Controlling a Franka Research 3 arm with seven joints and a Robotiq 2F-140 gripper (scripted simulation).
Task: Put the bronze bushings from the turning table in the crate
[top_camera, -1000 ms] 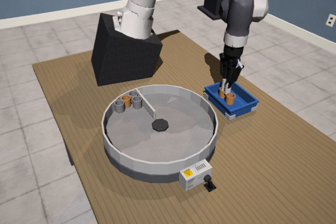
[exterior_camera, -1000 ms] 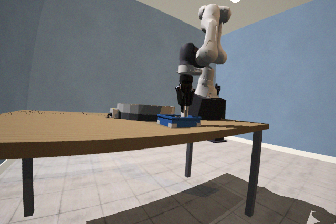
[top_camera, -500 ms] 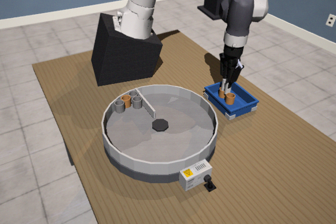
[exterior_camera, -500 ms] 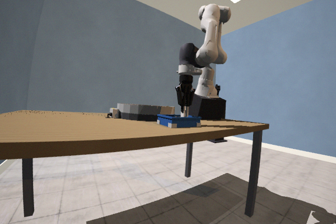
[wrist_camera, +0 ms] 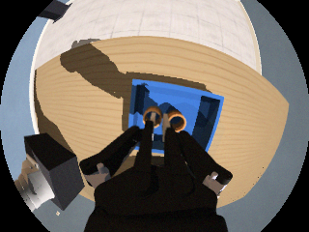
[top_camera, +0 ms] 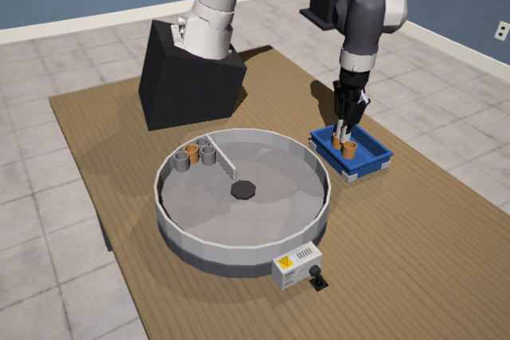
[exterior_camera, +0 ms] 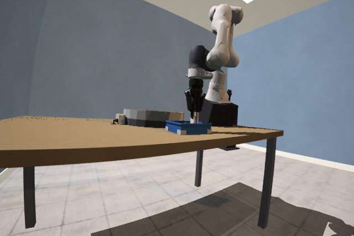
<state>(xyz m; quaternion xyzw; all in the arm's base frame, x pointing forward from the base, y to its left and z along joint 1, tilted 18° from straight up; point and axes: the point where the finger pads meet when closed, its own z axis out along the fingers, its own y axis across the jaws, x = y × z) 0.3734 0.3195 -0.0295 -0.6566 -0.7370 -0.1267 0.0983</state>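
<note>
Now: hand 40 mm short of the blue crate and 50 mm above it. Also, from my hand: grey turning table 110 mm ahead, 360 mm to the right, 20 mm below.
</note>
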